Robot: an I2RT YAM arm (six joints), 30 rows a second.
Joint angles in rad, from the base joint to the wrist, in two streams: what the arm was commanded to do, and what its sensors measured. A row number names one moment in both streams.
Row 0, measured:
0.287 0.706 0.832 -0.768 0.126 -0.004
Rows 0 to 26, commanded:
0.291 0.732 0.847 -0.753 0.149 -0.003
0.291 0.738 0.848 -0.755 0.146 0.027
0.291 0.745 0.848 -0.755 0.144 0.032
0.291 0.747 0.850 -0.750 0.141 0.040
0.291 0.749 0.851 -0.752 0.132 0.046
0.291 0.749 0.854 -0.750 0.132 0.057
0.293 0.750 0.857 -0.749 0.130 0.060
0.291 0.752 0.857 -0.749 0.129 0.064
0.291 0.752 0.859 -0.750 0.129 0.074
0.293 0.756 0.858 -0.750 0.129 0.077
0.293 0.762 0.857 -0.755 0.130 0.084
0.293 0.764 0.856 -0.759 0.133 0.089
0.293 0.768 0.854 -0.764 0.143 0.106
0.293 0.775 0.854 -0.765 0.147 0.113
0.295 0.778 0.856 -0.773 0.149 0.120
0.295 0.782 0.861 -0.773 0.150 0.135
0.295 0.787 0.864 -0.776 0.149 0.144
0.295 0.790 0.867 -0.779 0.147 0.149
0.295 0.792 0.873 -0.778 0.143 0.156
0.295 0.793 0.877 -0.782 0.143 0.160
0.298 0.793 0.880 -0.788 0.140 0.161
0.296 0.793 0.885 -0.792 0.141 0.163
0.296 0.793 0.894 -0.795 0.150 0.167
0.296 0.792 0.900 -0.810 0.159 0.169
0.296 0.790 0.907 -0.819 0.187 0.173
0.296 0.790 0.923 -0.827 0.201 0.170
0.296 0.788 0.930 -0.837 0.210 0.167
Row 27, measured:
0.289 0.795 0.850 -0.794 0.141 0.142
